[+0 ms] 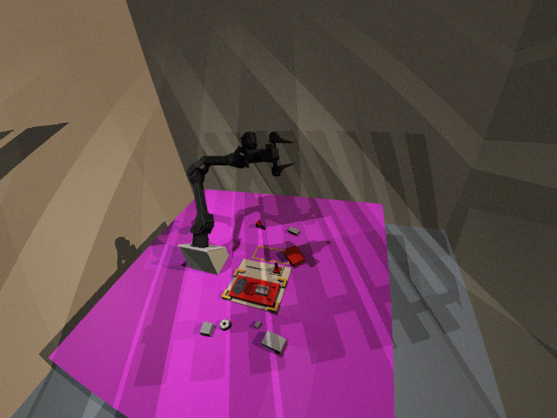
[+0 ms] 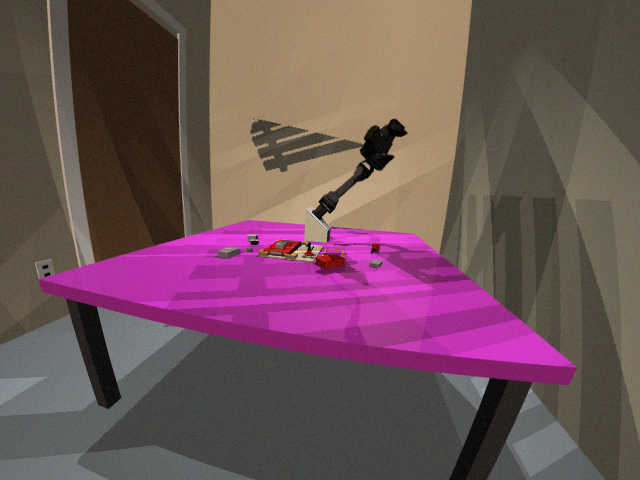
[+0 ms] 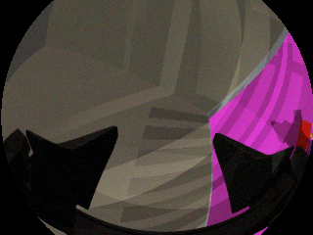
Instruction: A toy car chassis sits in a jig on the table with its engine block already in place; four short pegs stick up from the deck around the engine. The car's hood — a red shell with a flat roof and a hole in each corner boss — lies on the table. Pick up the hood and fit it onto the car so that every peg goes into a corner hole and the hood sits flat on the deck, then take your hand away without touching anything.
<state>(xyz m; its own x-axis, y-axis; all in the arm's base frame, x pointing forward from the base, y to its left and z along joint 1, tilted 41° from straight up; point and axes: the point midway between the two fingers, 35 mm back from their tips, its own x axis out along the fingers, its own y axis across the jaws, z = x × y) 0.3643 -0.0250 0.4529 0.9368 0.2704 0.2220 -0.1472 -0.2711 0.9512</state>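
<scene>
Now: gripper tip 430 mm above the red hood, 210 mm to the left of it and 10 mm past it. Round my gripper tip: grey engine block 420 mm to the right, 420 mm below, 110 mm behind.
</scene>
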